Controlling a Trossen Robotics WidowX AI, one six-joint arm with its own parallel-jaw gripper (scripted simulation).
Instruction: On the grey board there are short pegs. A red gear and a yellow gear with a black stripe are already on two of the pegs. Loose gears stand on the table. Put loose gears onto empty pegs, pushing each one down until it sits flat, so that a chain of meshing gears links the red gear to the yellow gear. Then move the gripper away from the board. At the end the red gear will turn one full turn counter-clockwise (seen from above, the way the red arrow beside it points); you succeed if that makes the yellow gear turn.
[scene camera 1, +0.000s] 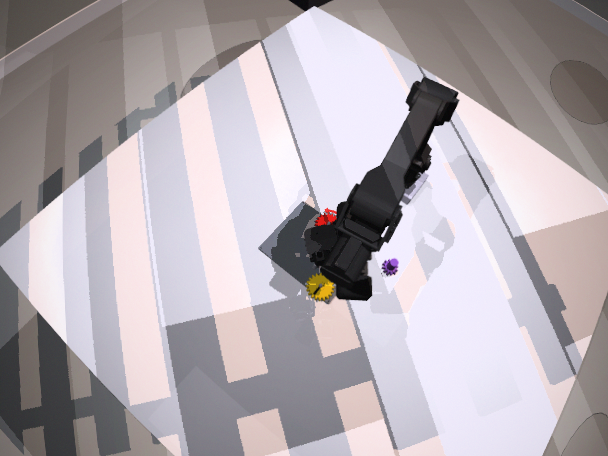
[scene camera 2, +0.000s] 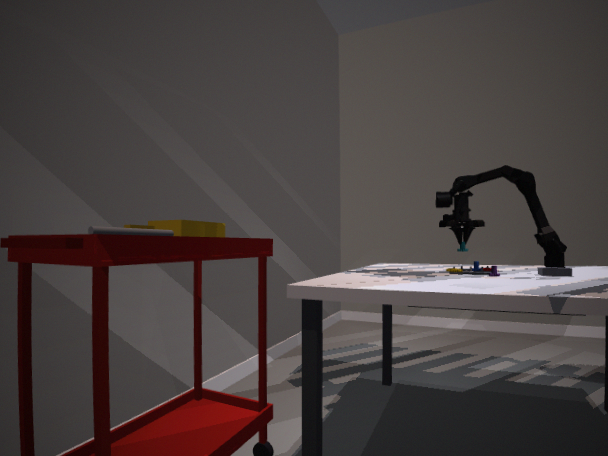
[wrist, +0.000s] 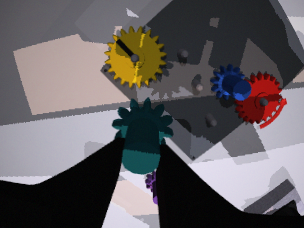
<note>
My gripper carries a teal gear. Further things: a blue gear, a grey board, a red gear and a yellow gear.
My gripper also shows in scene camera 2 and in the wrist view.
</note>
